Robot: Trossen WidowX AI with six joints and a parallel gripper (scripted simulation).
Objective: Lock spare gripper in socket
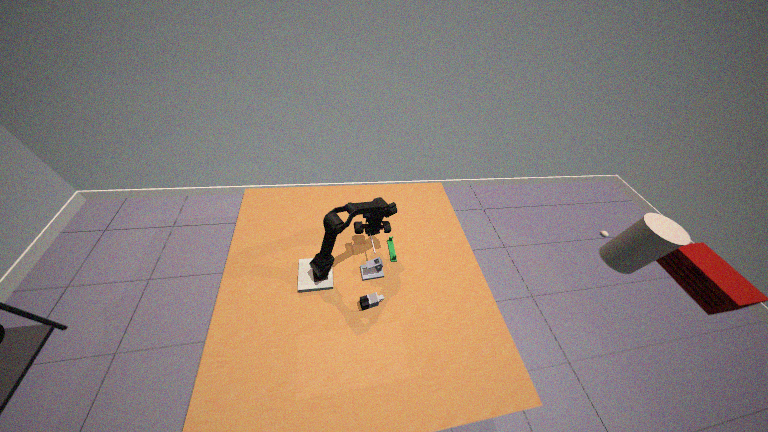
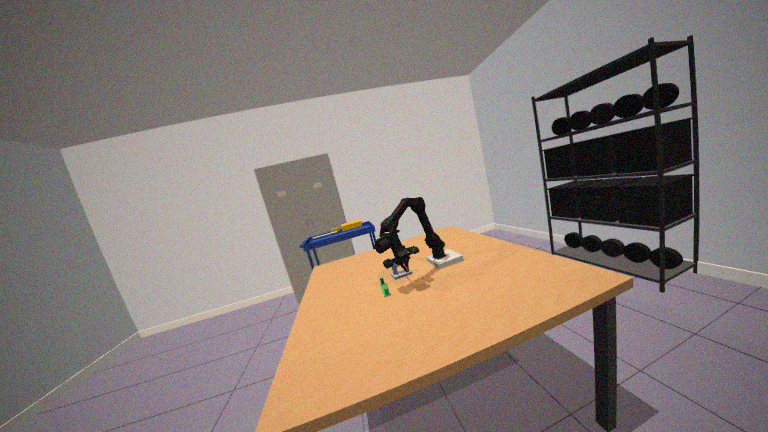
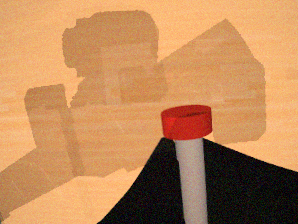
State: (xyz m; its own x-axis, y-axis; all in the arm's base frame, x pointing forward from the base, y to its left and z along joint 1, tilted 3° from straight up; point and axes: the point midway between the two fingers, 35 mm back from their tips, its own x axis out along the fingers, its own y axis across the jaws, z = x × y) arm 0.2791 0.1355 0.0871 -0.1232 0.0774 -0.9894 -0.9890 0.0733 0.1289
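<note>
The green strip lies 12 cm ahead of my gripper tip, 7 cm to the right of it and 6 cm below it. From my gripper tip the other things lie so: spare gripper 32 cm to the right, 7 cm behind, 5 cm below; then grey mount 17 cm to the right, 3 cm below, 1 cm behind.
</note>
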